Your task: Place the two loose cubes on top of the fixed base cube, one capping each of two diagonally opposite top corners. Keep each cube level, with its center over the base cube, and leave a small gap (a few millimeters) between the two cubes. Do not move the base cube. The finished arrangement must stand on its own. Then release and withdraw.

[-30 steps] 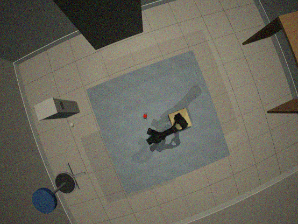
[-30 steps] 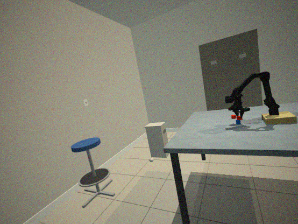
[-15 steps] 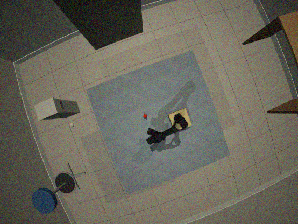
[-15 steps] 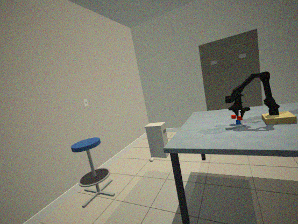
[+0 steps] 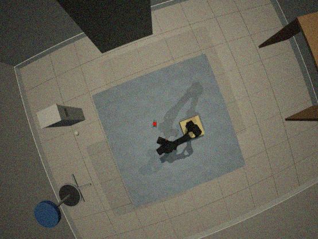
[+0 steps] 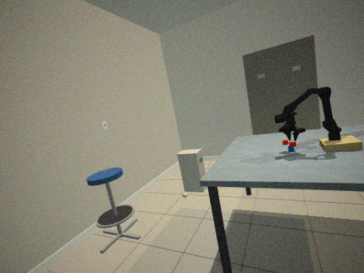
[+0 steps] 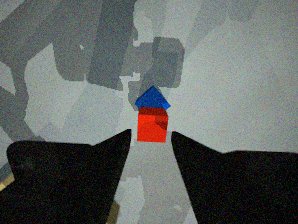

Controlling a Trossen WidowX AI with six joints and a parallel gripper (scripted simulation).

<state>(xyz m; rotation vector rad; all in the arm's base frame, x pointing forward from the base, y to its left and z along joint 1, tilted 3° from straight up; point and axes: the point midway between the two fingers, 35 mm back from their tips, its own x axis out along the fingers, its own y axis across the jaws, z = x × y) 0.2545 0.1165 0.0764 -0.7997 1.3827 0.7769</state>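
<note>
My gripper tip is now 6 cm above the blue cube, 2 cm to the right of it and 1 cm short of it.
</note>
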